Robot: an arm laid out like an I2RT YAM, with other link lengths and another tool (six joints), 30 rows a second.
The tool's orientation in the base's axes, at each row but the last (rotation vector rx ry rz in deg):
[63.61 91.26 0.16]
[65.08 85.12 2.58]
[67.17 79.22 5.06]
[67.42 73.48 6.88]
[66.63 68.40 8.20]
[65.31 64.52 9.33]
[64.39 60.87 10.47]
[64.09 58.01 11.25]
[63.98 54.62 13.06]
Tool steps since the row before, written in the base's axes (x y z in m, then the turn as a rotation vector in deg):
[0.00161 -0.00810 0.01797 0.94 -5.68 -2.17]
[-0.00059 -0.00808 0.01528 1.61 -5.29 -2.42]
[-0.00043 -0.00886 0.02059 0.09 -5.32 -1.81]
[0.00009 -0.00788 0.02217 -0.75 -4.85 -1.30]
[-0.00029 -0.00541 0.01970 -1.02 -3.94 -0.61]
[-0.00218 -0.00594 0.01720 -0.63 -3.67 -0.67]
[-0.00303 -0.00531 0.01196 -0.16 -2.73 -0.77]
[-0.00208 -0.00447 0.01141 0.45 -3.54 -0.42]
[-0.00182 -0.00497 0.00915 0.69 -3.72 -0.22]
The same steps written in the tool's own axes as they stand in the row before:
[-0.01877 0.00614 -0.00097 -1.90 -3.71 4.52]
[-0.01664 0.00467 -0.00047 -1.34 -3.25 4.90]
[-0.02037 0.00937 -0.00011 -2.21 -3.72 3.59]
[-0.01993 0.01246 0.00113 -2.55 -3.56 2.57]
[-0.01624 0.01233 0.00131 -2.54 -2.74 1.73]
[-0.01544 0.00974 0.00158 -2.14 -2.50 1.86]
[-0.01196 0.00595 0.00142 -1.27 -1.97 1.61]
[-0.01038 0.00651 0.00209 -1.61 -1.86 2.62]
[-0.00893 0.00486 0.00289 -1.68 -1.70 2.94]

